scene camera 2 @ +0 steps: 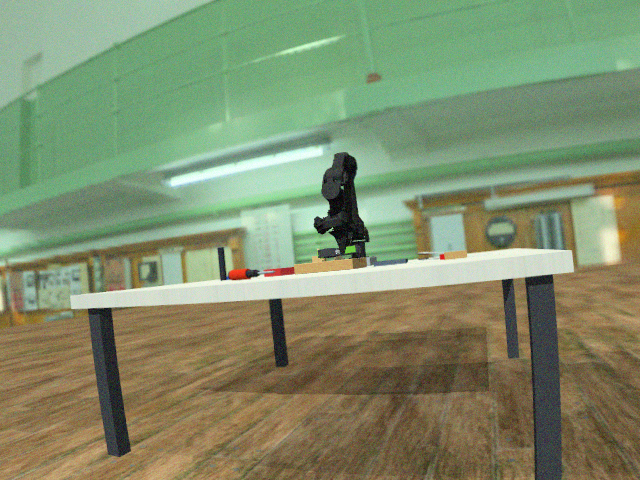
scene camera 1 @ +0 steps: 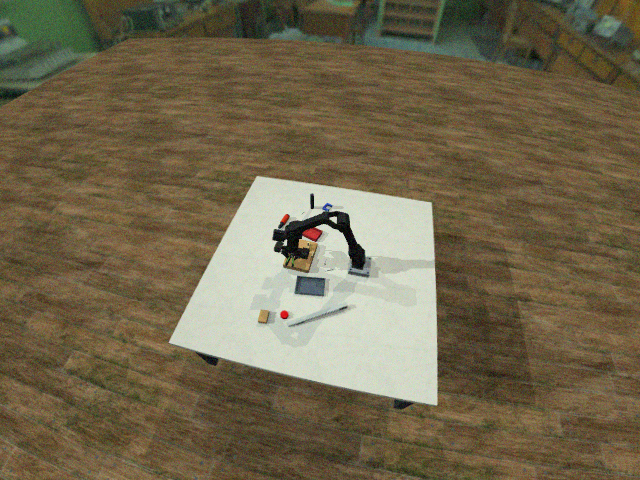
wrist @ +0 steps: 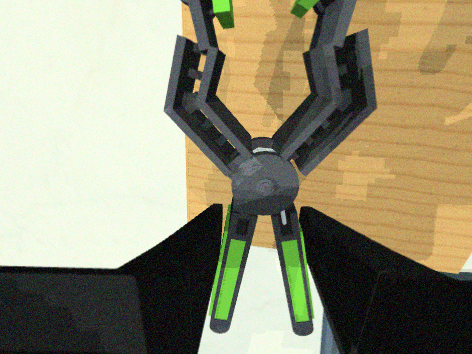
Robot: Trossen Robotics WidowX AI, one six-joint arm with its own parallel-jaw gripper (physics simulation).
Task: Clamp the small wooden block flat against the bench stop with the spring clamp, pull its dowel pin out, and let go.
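Frame: origin at the arm's base, x back, y right, z up, level; metres.
Seen in the pictures: gripper, fingertip midpoint: point(scene camera 2: 345, 253) point(scene camera 1: 291, 259) point(wrist: 260, 214); arm's base, link origin: point(scene camera 1: 358, 264).
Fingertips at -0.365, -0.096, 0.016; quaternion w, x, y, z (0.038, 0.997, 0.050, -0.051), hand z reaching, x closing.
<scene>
Pixels of each thing's top centre, then the offset from my fingertips to it, as dx, dy, dz.
- spring clamp, top centre: point(wrist: 260, 203) point(scene camera 2: 338, 246) -0.003, +0.020, +0.025
- wooden board, top centre: point(wrist: 371, 58) point(scene camera 2: 330, 261) point(scene camera 1: 300, 253) +0.031, +0.067, -0.018
- red tray, top centre: point(scene camera 2: 283, 267) point(scene camera 1: 310, 231) +0.031, +0.248, -0.025
- orange-handled screwdriver, top centre: point(scene camera 2: 251, 268) point(scene camera 1: 280, 223) -0.166, +0.245, -0.017
- black post, top centre: point(scene camera 2: 220, 247) point(scene camera 1: 312, 194) -0.034, +0.468, +0.070
- dark tray, top centre: point(scene camera 2: 391, 260) point(scene camera 1: 310, 285) +0.148, -0.104, -0.036
- tan block, top centre: point(scene camera 2: 455, 251) point(scene camera 1: 263, 315) -0.019, -0.349, -0.028
- red ball, top centre: point(scene camera 1: 284, 314) +0.077, -0.305, -0.034
- grey bar, top centre: point(scene camera 2: 438, 250) point(scene camera 1: 317, 313) +0.238, -0.253, -0.020
My gripper point(scene camera 1: 292, 253) point(scene camera 2: 343, 249) point(wrist: 260, 214) is shut on the handles of the spring clamp point(scene camera 2: 351, 249) point(wrist: 265, 185), which is dark grey with green grips and pads. The clamp is low over the wooden board point(scene camera 1: 301, 267) point(scene camera 2: 330, 265) point(wrist: 405, 200). Its jaws are spread and point to the top of the wrist view, where their tips are partly cut off. Board surface shows between them. The small block, its dowel pin and the bench stop do not show in the wrist view. In the scene views, small tan parts stand on the board, too small to tell apart.
A red tray point(scene camera 1: 312, 234) point(scene camera 2: 279, 271), an orange-handled screwdriver point(scene camera 1: 284, 220) point(scene camera 2: 239, 273) and a black post point(scene camera 1: 311, 200) point(scene camera 2: 221, 263) are beyond the board. A dark tray point(scene camera 1: 310, 285), tan block point(scene camera 1: 263, 316), red ball point(scene camera 1: 284, 314) and grey bar point(scene camera 1: 317, 315) lie on the near side.
</scene>
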